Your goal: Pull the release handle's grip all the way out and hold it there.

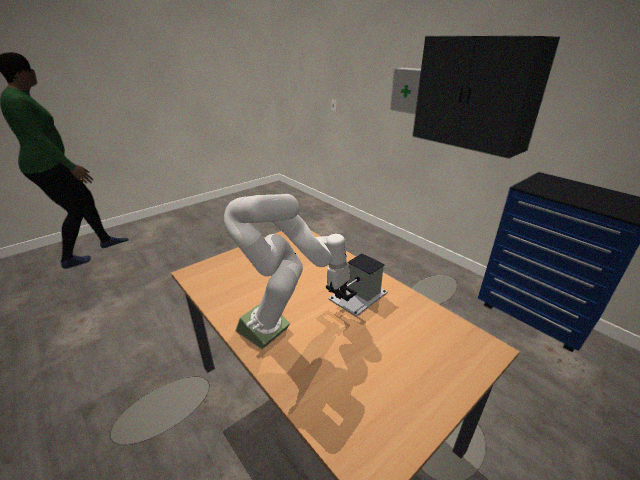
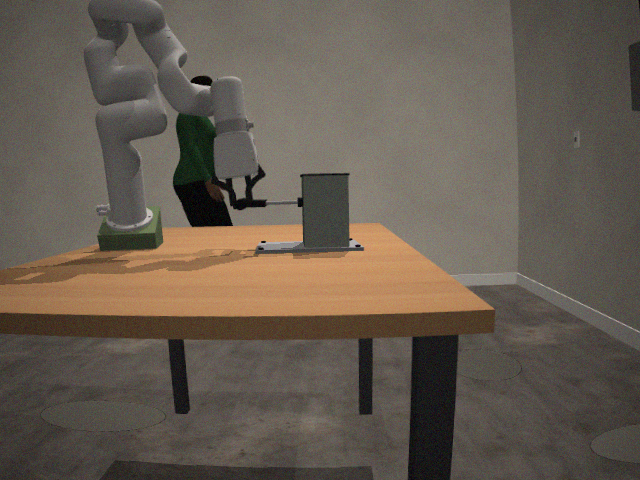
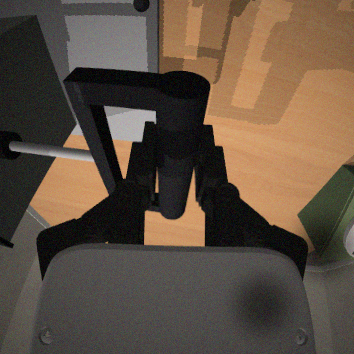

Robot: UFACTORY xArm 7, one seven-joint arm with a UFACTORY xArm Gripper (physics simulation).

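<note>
The release handle's black grip (image 3: pixel 182 117) is a round bar on a black bracket (image 3: pixel 112 90). My gripper (image 3: pixel 176 138) (image 2: pixel 241 203) (image 1: pixel 342 292) is shut on the grip, with one finger on each side of the bar. A thin silver rod (image 3: pixel 55 151) (image 2: pixel 281 202) (image 1: pixel 353 282) runs level from the bracket into a black collar (image 3: pixel 10 145) (image 2: pixel 299 202) on the side of the grey-green housing (image 2: pixel 325 211) (image 1: pixel 366 281). A stretch of rod shows between bracket and housing. The housing stands upright on a light metal base plate (image 2: pixel 279 246) (image 1: pixel 356 306).
The wooden table (image 1: pixel 439 361) (image 2: pixel 232 297) carries the housing and the arm's green base block (image 1: pixel 262 338) (image 2: pixel 129 240) (image 3: pixel 330 210). A person in a green top (image 1: pixel 33 124) (image 2: pixel 192 149) is beyond the table. A blue drawer cabinet (image 1: pixel 558 263) and a dark wall cabinet (image 1: pixel 480 93) are at the right.
</note>
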